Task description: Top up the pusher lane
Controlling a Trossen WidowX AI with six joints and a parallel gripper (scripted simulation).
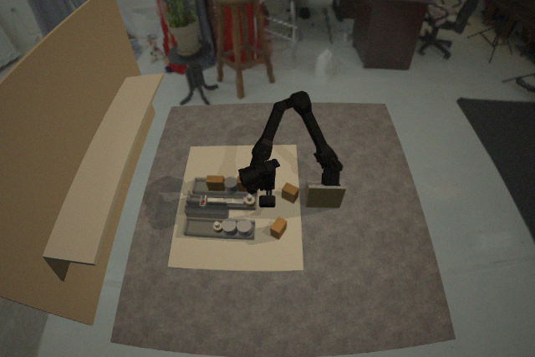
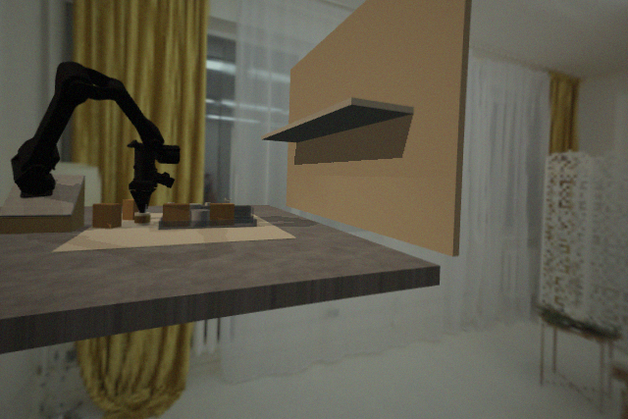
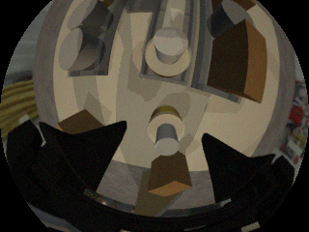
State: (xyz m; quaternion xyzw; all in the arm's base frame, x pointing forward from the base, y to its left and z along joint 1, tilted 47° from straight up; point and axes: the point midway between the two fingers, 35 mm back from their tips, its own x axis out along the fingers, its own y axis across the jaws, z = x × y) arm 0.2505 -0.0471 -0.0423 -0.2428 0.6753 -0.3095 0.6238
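Right now the beige mat is 13 cm ahead of my gripper tip, 2 cm to the right of it and 5 cm below it. Round my gripper tip: small pale jar: 21 cm ahead, 12 cm to the left, 1 cm below; then wall shelf: 58 cm ahead, 4 cm to the right, 32 cm above; then grey lane rack: 23 cm ahead, 2 cm to the left, 3 cm below.
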